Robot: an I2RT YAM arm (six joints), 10 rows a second.
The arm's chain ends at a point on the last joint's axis. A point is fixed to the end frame.
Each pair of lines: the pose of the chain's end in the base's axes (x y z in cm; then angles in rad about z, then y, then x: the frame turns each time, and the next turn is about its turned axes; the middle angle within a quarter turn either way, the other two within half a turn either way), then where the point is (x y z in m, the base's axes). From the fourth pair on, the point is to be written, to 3 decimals.
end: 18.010, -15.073, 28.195, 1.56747, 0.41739, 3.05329
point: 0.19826 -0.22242 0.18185
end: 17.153, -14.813, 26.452, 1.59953, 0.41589, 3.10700
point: 0.18549 -0.21957 0.16356
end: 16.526, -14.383, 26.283, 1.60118, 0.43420, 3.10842
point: 0.17922 -0.21709 0.16319
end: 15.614, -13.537, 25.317, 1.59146, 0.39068, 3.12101
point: 0.168 -0.204 0.150
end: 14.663, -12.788, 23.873, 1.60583, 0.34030, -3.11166
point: 0.153 -0.192 0.132
